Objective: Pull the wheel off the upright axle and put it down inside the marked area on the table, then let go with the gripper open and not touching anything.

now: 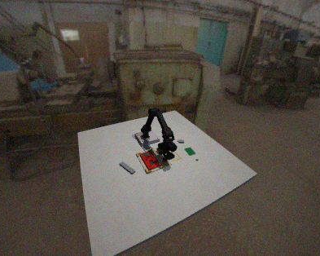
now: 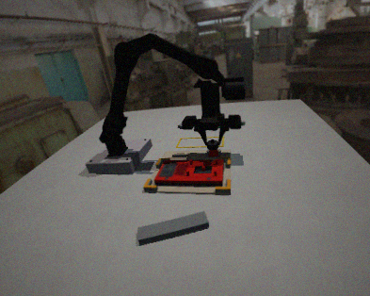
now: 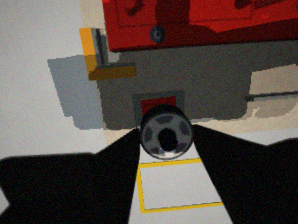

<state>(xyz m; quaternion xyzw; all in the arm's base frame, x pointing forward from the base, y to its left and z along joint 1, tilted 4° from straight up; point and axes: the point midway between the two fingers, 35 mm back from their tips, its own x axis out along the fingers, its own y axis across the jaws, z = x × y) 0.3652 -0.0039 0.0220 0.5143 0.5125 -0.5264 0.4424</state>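
The black wheel is right at my gripper tip. Round my gripper tip: grey bar 31 cm to the right, 9 cm behind, 3 cm below; green plate 27 cm to the left, 4 cm below, 2 cm ahead.
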